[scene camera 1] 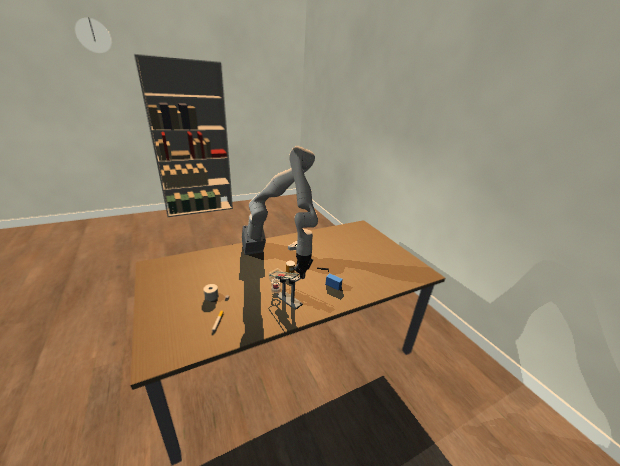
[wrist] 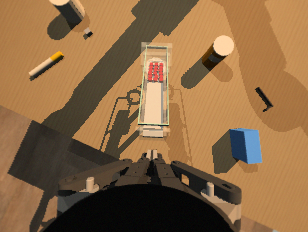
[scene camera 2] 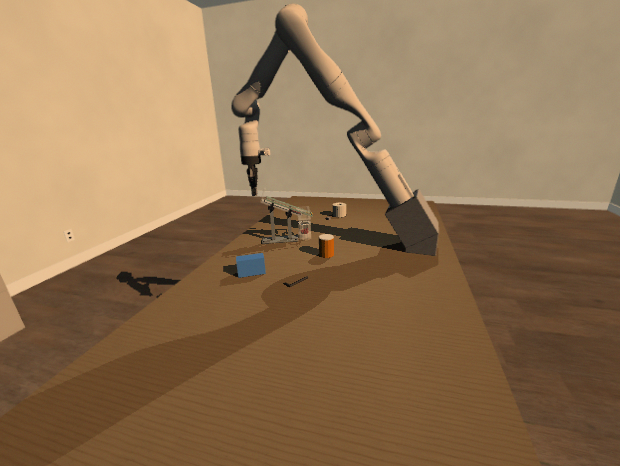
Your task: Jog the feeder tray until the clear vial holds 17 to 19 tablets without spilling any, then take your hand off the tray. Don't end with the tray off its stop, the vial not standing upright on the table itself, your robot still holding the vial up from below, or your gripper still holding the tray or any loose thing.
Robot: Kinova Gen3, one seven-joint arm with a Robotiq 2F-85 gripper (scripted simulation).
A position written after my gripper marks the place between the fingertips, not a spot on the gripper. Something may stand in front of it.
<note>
I see my gripper [wrist: 152, 156] and a blue block [wrist: 245, 144].
</note>
